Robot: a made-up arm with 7 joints. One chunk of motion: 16 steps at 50 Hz.
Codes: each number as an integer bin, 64 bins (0 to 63) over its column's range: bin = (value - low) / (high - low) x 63, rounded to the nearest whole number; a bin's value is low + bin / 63 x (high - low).
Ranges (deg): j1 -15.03..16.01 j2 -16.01..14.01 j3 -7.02..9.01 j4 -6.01..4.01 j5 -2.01..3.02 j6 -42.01..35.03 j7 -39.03..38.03
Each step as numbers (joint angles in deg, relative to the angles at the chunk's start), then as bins.
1 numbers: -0.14 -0.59 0.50 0.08 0.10 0.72 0.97
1 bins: 30 32 30 38 26 35 33
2 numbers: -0.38 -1.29 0.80 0.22 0.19 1.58 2.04
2 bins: 30 31 31 39 28 36 34
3 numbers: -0.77 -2.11 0.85 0.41 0.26 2.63 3.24
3 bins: 29 29 31 40 28 37 35
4 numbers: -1.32 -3.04 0.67 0.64 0.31 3.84 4.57
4 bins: 28 27 30 42 29 37 36
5 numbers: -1.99 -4.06 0.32 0.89 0.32 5.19 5.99
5 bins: 26 25 29 43 29 39 37
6 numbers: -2.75 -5.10 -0.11 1.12 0.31 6.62 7.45
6 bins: 25 23 27 45 29 40 38
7 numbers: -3.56 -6.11 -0.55 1.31 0.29 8.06 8.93
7 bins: 23 21 25 46 29 41 39
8 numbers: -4.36 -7.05 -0.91 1.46 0.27 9.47 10.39
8 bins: 22 19 24 47 29 42 40
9 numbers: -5.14 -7.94 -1.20 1.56 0.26 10.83 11.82
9 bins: 20 17 23 48 28 43 42
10 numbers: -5.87 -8.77 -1.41 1.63 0.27 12.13 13.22
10 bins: 19 15 22 48 29 44 43
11 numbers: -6.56 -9.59 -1.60 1.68 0.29 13.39 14.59
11 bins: 17 13 21 48 29 45 44
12 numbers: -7.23 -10.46 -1.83 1.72 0.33 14.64 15.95
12 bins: 16 12 20 49 29 46 45
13 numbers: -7.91 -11.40 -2.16 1.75 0.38 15.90 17.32
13 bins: 14 10 19 49 30 47 46
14 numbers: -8.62 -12.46 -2.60 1.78 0.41 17.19 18.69
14 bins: 13 7 17 49 30 48 47
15 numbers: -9.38 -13.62 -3.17 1.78 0.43 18.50 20.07
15 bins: 11 5 15 49 31 49 48
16 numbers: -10.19 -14.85 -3.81 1.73 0.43 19.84 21.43
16 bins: 10 2 13 49 31 51 49
